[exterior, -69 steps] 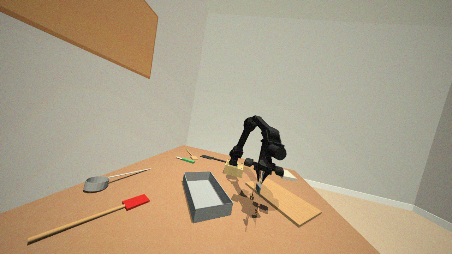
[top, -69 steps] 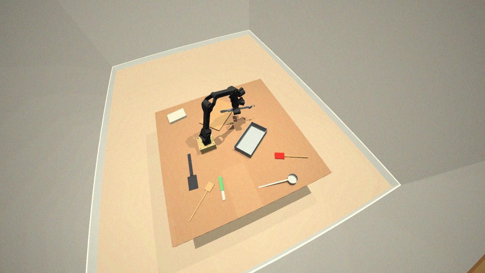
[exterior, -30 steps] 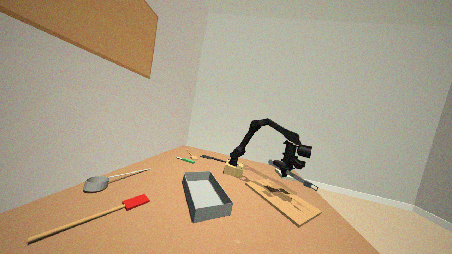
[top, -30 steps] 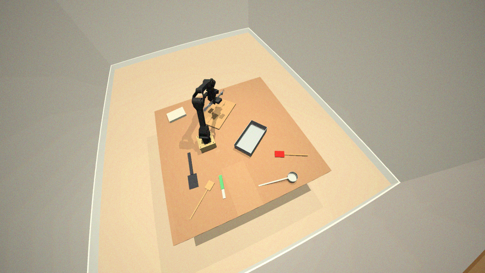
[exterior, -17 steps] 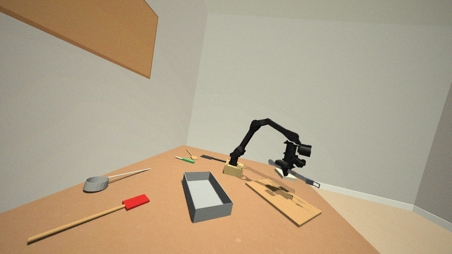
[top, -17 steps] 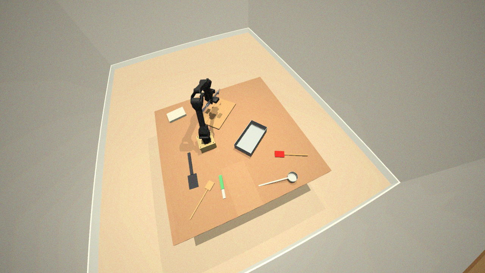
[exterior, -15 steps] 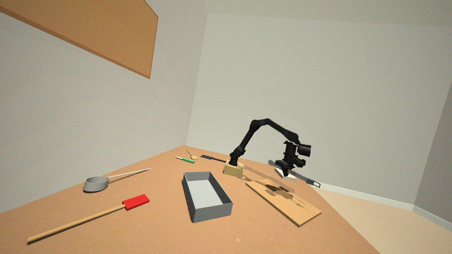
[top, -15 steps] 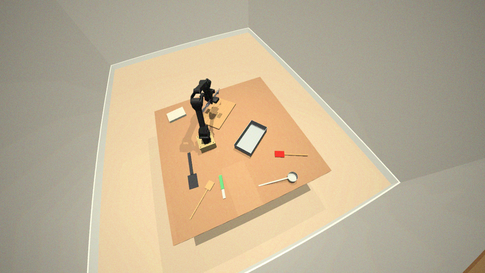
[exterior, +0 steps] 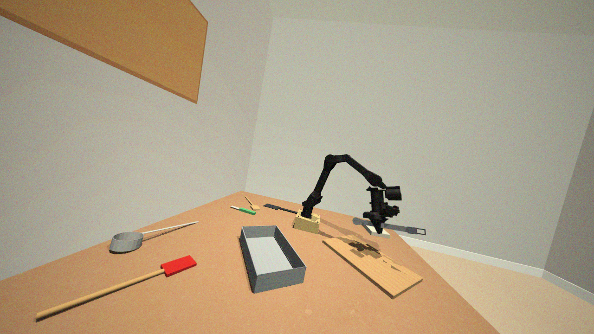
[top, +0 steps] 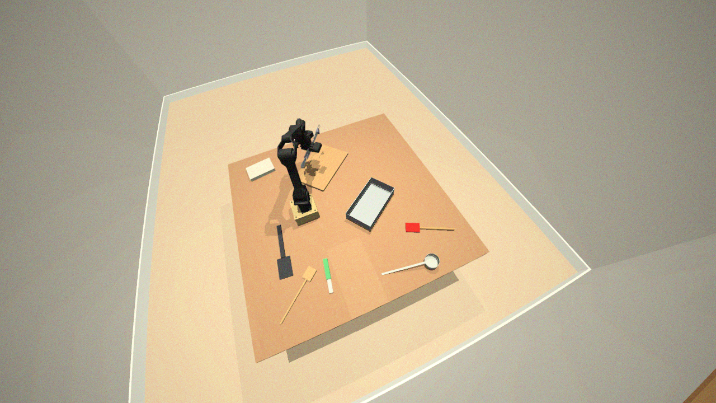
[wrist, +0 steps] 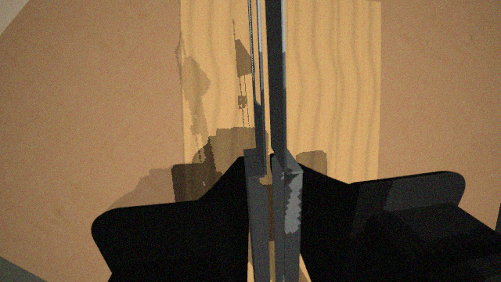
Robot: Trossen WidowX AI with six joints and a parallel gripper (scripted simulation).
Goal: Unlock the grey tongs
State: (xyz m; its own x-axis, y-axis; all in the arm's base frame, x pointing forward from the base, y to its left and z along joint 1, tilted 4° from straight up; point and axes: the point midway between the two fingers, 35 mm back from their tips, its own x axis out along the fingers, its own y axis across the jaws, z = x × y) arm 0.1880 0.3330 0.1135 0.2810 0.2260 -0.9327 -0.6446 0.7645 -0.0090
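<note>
My gripper tip is now 20 mm short of the wooden board, 50 mm to the left of it and 120 mm above it. The rest, counted from my gripper tip: black spatula: 420 mm behind, 520 mm to the right, 120 mm below; grey roasting tin: 170 mm ahead, 490 mm to the right, 100 mm below; white block: 370 mm behind, 150 mm to the left, 110 mm below.
</note>
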